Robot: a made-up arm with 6 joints. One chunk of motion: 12 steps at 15 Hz.
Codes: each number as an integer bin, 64 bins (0 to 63) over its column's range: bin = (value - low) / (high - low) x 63, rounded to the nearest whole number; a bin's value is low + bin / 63 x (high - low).
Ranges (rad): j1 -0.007..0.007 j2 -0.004..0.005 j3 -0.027..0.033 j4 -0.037..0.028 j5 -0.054..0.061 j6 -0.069..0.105
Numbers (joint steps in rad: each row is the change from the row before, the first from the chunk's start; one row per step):
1: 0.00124 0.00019 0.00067 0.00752 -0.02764 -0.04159
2: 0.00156 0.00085 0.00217 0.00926 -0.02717 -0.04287
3: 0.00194 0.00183 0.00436 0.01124 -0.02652 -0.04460
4: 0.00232 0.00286 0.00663 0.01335 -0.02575 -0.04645
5: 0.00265 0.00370 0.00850 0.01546 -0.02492 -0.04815
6: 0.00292 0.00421 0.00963 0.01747 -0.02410 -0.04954
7: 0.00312 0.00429 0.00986 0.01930 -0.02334 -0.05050
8: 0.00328 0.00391 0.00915 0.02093 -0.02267 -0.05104
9: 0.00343 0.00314 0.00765 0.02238 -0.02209 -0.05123
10: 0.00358 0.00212 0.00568 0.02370 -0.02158 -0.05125
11: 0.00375 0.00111 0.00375 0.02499 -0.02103 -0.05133
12: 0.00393 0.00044 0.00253 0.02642 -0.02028 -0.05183
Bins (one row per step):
1: 37 29 29 43 14 10
2: 39 34 31 45 15 9
3: 40 41 33 47 15 9
4: 42 48 35 49 15 8
5: 43 54 37 51 16 8
6: 45 57 38 53 16 7
7: 46 58 39 55 17 7
8: 46 55 38 56 17 7
9: 47 50 36 58 17 6
10: 48 43 34 59 18 6
11: 48 36 32 60 18 6
12: 49 31 31 61 18 6

